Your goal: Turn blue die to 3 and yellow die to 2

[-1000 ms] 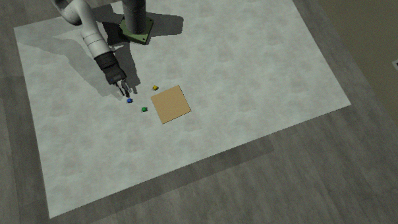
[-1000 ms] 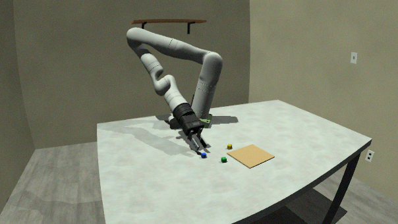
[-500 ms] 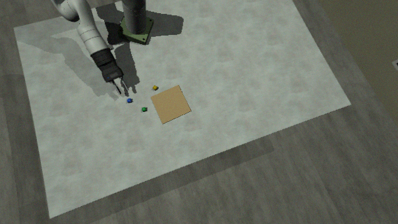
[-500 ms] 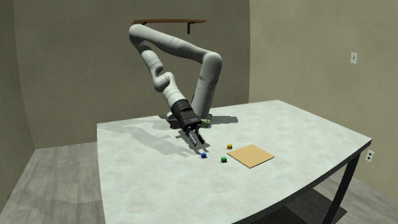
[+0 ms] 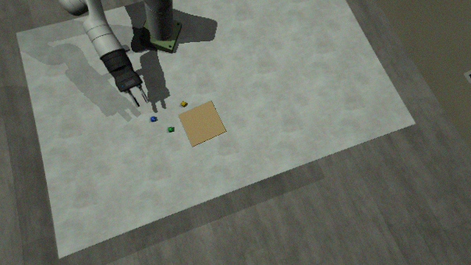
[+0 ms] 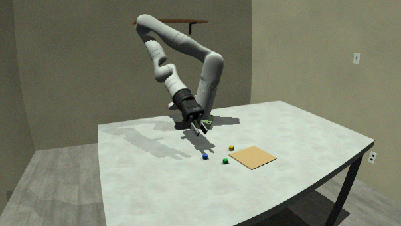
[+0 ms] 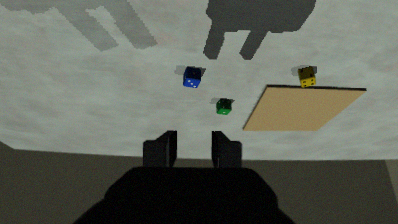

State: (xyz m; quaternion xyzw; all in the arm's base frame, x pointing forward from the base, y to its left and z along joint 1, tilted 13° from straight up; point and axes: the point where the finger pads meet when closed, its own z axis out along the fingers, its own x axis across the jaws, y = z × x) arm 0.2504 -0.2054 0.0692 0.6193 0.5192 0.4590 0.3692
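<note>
Now: the blue die 40 mm ahead of my hand and 90 mm below it. From my hand the other things lie so: yellow die (50 mm ahead, 120 mm to the left, 90 mm below); tan mat (150 mm ahead, 150 mm to the left, 100 mm below); green die (110 mm ahead, 30 mm to the left, 90 mm below).
</note>
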